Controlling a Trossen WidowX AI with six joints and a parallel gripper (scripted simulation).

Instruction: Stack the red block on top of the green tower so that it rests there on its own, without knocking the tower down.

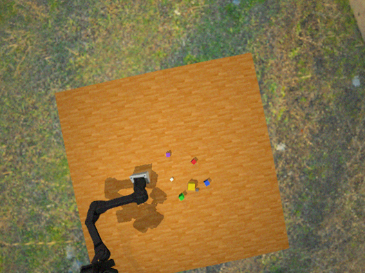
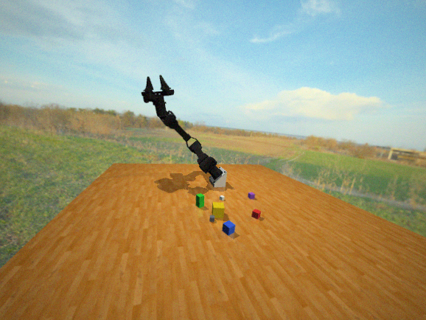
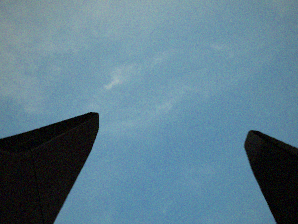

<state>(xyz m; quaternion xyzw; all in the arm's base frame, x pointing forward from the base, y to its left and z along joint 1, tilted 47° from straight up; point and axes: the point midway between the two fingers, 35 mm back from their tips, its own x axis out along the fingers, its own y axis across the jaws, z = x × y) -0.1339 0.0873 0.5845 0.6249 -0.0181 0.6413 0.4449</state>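
Right now my gripper tip is 55 cm above the red block, 44 cm to the right of it and 44 cm short of it. Also, from my gripper tip: yellow block: 54 cm below, 41 cm ahead, 29 cm to the left; white block: 56 cm below, 34 cm to the left, 29 cm ahead; small grey block: 56 cm below, 44 cm ahead, 26 cm to the left.
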